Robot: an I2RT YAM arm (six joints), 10 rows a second.
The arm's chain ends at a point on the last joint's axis. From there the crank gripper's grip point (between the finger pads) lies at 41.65 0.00 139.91 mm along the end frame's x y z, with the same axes.
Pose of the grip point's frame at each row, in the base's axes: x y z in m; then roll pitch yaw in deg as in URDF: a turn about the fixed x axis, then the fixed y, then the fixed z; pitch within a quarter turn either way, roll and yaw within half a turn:
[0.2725 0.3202 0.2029 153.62 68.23 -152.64]
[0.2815 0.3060 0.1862 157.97 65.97 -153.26]
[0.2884 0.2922 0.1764 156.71 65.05 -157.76]
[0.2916 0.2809 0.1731 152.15 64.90 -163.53]
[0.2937 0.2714 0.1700 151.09 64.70 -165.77]
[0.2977 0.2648 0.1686 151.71 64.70 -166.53]
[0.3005 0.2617 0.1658 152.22 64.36 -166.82]
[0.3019 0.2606 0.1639 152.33 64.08 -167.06]
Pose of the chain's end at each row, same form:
[0.2114 0.2186 0.2881 153.62 68.23 -152.64]
[0.2145 0.2135 0.2771 157.97 65.97 -153.26]
[0.2178 0.2035 0.2684 156.71 65.05 -157.76]
[0.2196 0.1915 0.2633 152.15 64.90 -163.53]
[0.2203 0.1830 0.2600 151.09 64.70 -165.77]
[0.2221 0.1785 0.2589 151.71 64.70 -166.53]
[0.2243 0.1769 0.2569 152.22 64.36 -166.82]
[0.2256 0.1764 0.2555 152.33 64.08 -167.06]

